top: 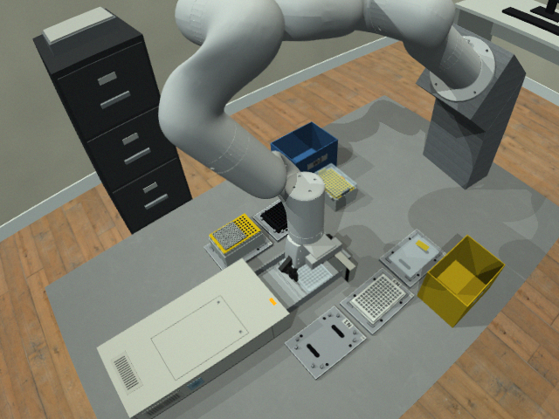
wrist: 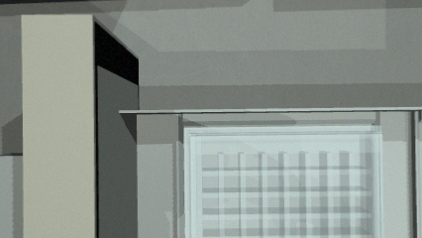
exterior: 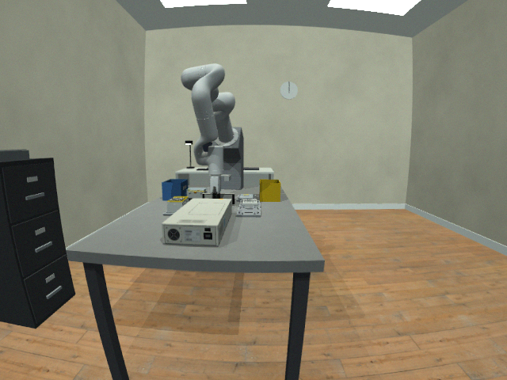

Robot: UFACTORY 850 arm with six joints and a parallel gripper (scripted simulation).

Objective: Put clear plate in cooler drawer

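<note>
My hand is 10 mm above the clear plate. From my hand the other things lie so: white well plate (10 mm behind, 210 mm to the left, 20 mm below); then drawer (30 mm ahead, 10 mm to the right); then cooler CD (180 mm ahead, 70 mm to the right, 10 mm above).
</note>
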